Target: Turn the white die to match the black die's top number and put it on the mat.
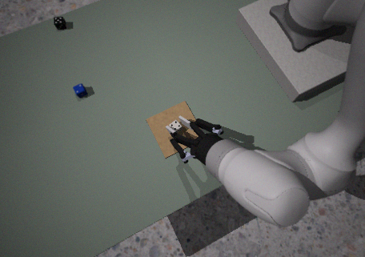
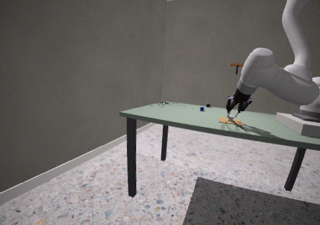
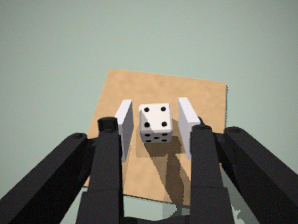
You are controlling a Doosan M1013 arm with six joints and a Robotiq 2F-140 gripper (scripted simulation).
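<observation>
The white die lies 1 cm ahead of my hand, 2 cm to the right of it and 4 cm below it. Also, from my hand: brown mat 1 cm ahead, 2 cm to the right, 6 cm below; then blue die 23 cm ahead, 26 cm to the right, 4 cm below; then black die 22 cm ahead, 53 cm to the right, 4 cm below.
</observation>
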